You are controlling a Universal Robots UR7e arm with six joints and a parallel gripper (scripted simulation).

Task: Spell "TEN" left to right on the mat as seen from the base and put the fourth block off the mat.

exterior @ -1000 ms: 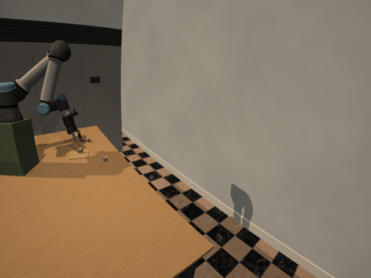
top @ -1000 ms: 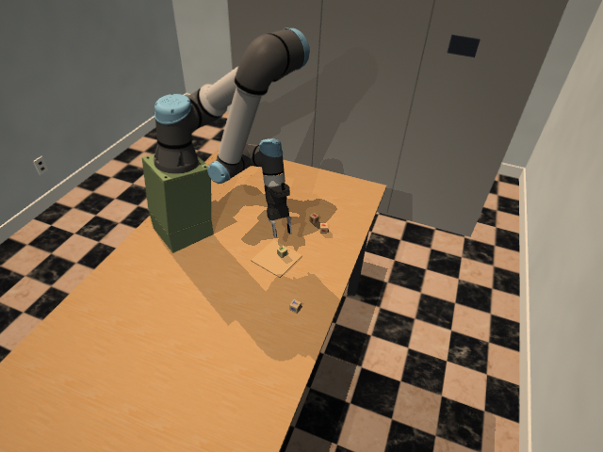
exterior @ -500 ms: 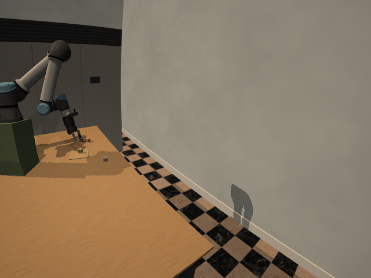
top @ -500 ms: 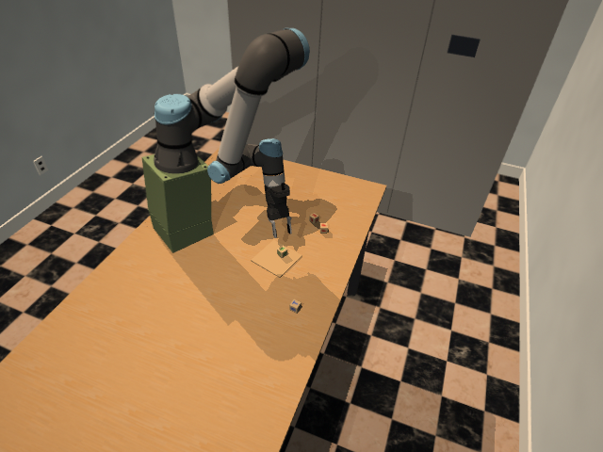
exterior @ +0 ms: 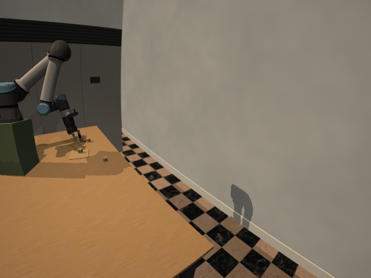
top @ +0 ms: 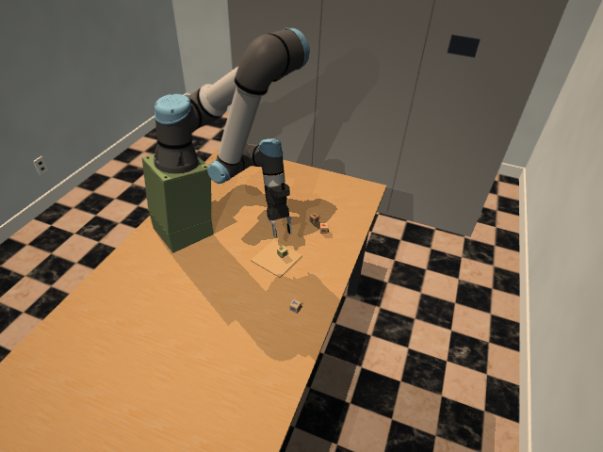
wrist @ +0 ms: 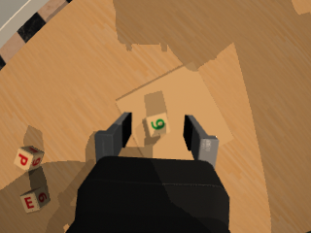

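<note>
Now: the mat 1 cm behind my hand, 2 cm to the right of it and 12 cm below it.
</note>
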